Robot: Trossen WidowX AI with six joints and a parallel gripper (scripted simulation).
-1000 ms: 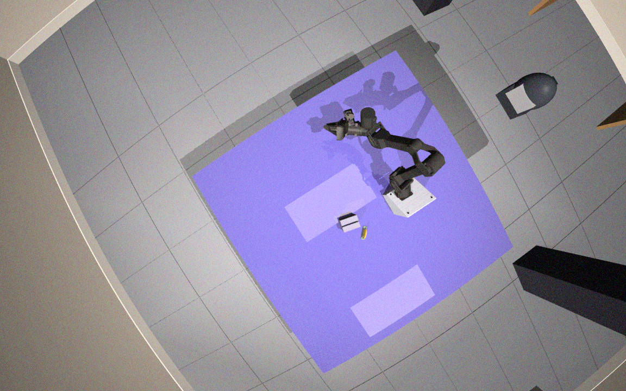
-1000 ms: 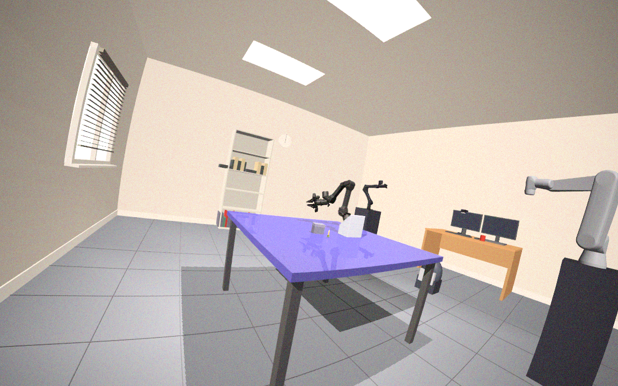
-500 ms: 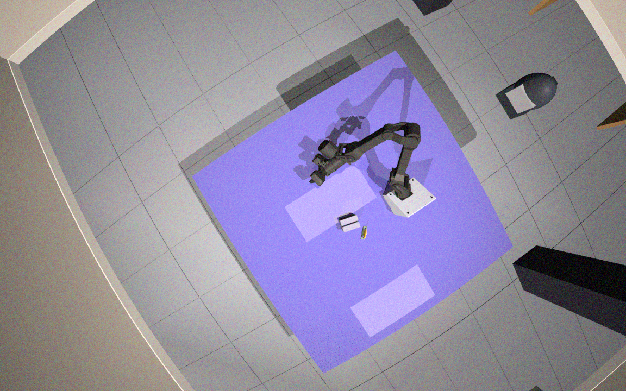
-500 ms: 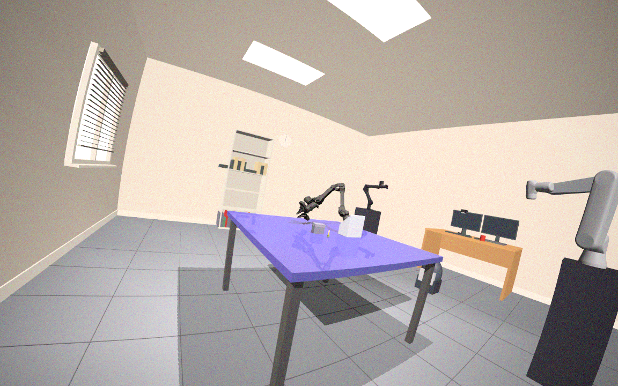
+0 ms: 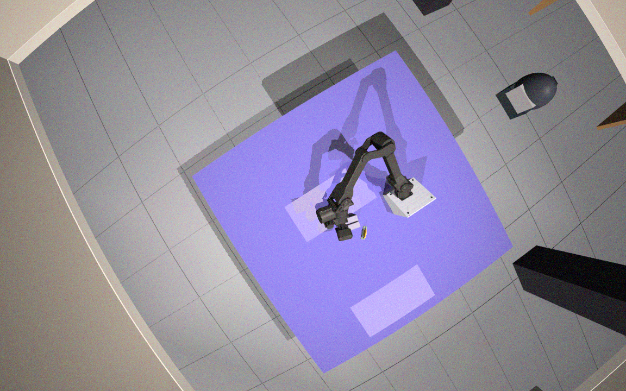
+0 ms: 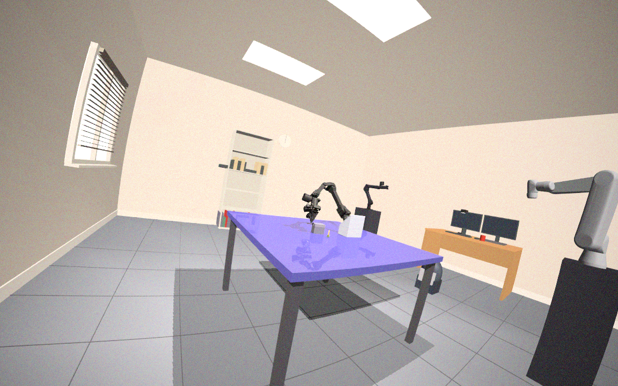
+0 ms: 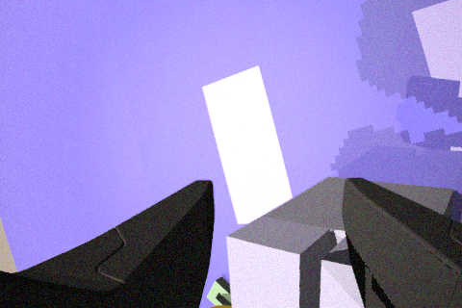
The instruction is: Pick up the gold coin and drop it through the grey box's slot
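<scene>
Now: gripper tip 10 cm past the gold coin, 10 cm to the right of it and 6 cm above it.
</scene>
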